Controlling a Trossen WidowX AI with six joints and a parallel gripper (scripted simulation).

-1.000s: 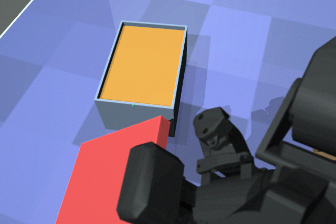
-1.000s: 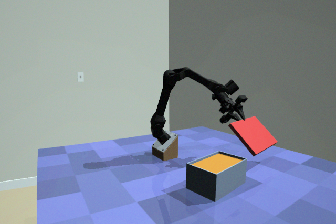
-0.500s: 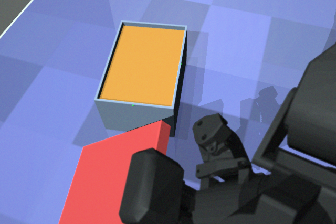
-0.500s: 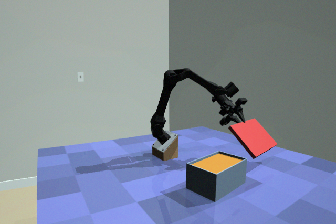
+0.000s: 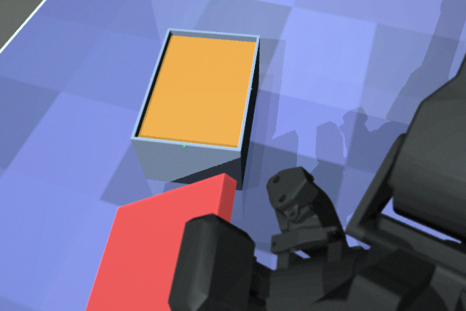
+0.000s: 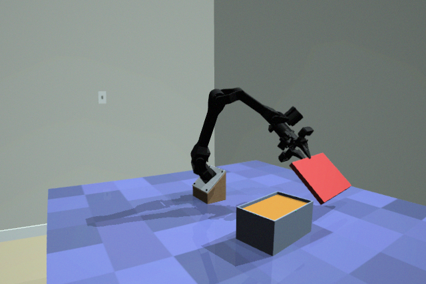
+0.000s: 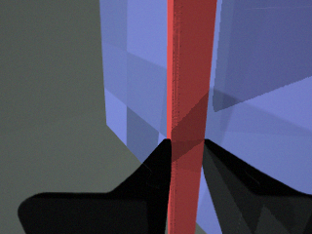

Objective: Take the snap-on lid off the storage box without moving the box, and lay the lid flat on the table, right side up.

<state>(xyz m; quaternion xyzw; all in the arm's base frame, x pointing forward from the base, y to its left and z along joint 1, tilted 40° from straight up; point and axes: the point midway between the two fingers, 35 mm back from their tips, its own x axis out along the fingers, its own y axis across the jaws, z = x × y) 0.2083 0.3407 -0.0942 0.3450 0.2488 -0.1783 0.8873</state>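
The red lid lies 60 mm ahead of my gripper tip, 20 mm to the left of it and 50 mm below it. Round my gripper tip: grey storage box: 160 mm ahead, 270 mm to the right, 130 mm below.
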